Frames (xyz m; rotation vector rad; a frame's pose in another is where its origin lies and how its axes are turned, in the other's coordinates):
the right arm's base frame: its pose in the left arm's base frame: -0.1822 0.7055 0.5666 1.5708 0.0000 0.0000
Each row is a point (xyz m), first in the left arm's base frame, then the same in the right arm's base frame.
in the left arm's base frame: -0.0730 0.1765 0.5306
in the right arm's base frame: 0.1092 -0.0360 0.5290
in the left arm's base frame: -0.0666 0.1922 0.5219
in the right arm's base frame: 0.1156 -0.0447 0.5133
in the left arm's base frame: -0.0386 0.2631 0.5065
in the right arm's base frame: 0.1436 -0.0601 0.4424
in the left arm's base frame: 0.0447 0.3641 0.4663
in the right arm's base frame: 0.2269 -0.1003 0.3414
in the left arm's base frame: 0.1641 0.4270 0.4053
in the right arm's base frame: 0.3463 -0.1613 0.2785
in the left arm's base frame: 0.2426 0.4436 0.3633
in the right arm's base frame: 0.4248 -0.2033 0.2619
